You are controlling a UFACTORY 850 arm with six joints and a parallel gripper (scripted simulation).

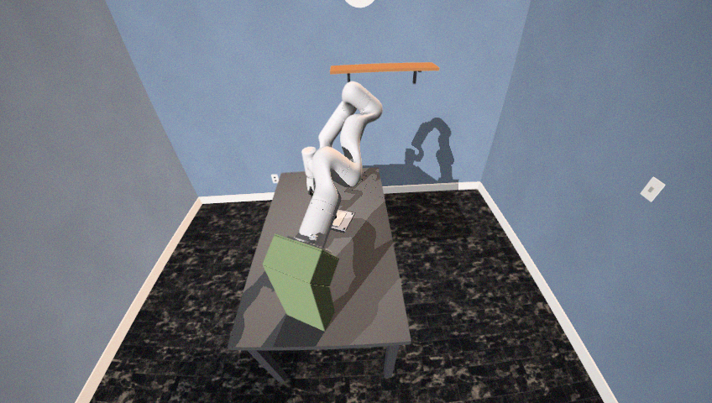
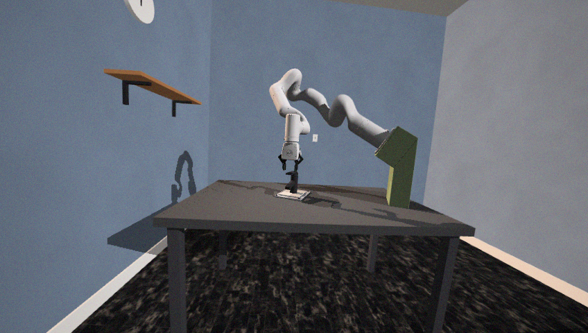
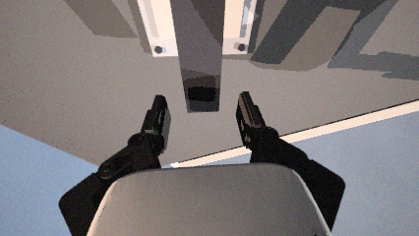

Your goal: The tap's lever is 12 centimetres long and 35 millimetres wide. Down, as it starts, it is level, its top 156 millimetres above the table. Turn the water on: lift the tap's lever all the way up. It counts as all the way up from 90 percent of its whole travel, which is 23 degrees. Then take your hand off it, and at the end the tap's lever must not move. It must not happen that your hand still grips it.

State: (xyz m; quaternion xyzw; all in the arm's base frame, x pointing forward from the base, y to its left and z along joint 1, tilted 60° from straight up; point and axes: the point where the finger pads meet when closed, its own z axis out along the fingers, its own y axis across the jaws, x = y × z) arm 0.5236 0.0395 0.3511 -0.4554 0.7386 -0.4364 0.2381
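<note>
Now: hand 50 mm past the lever, 50 mm to the left of it and 40 mm above it. Also, from my hand: base plate (70 mm behind, 70 mm to the right, 180 mm below).
</note>
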